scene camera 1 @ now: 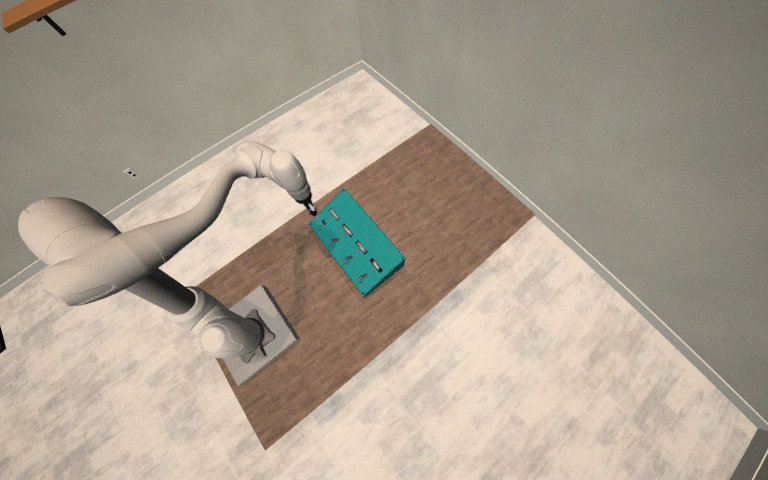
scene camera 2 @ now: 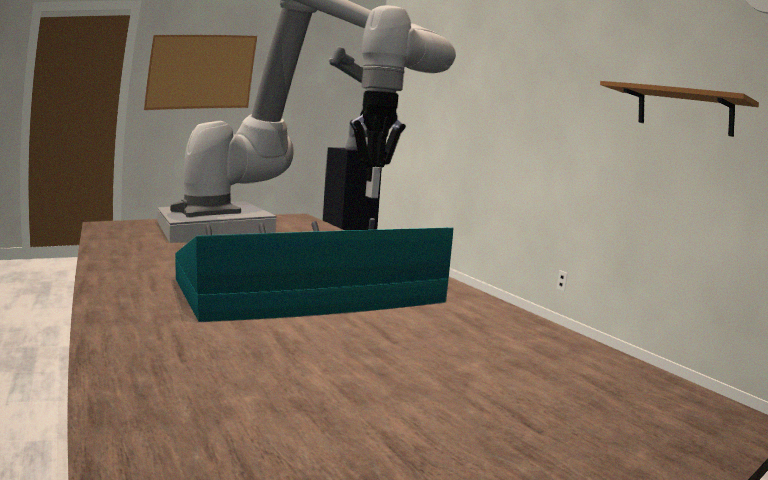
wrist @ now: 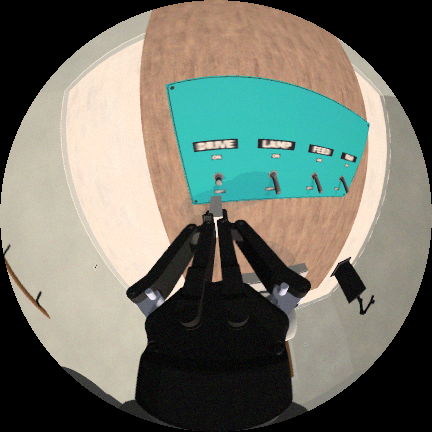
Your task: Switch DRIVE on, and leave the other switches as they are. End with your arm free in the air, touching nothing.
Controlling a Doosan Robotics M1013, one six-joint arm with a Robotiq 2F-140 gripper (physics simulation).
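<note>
The gripper (scene camera 2: 371,196) is visible, also in the wrist view (wrist: 216,203). A teal switch panel (wrist: 244,129) is visible as well.
</note>
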